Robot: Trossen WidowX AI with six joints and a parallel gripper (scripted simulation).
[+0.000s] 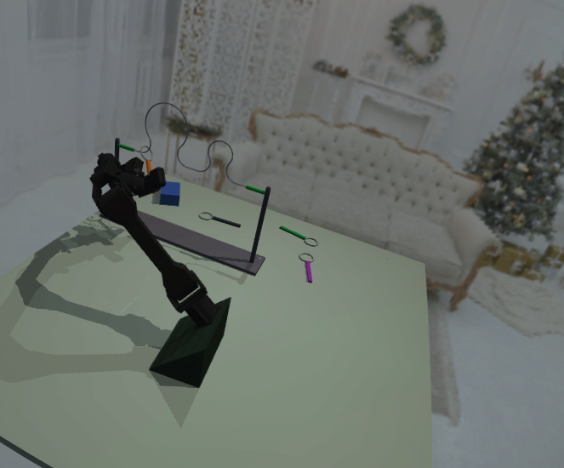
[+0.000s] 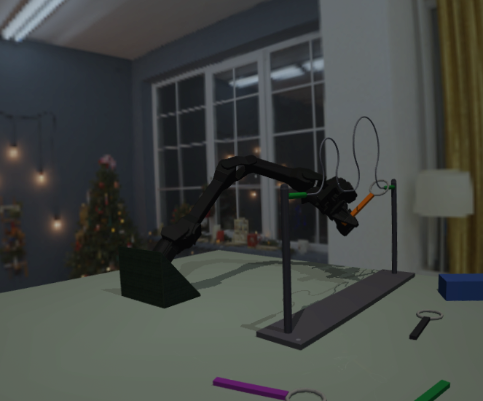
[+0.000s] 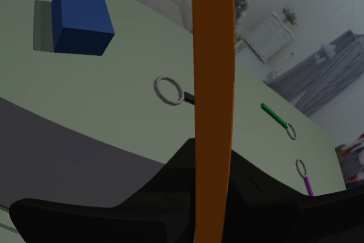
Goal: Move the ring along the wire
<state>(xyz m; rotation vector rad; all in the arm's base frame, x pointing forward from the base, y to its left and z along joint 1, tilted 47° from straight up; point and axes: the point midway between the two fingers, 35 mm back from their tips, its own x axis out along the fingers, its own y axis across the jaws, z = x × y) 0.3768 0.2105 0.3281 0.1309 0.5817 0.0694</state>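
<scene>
Now: the wire rig 30 mm ahead of my gripper tip, 80 mm to the right of it and 60 mm above it.
</scene>
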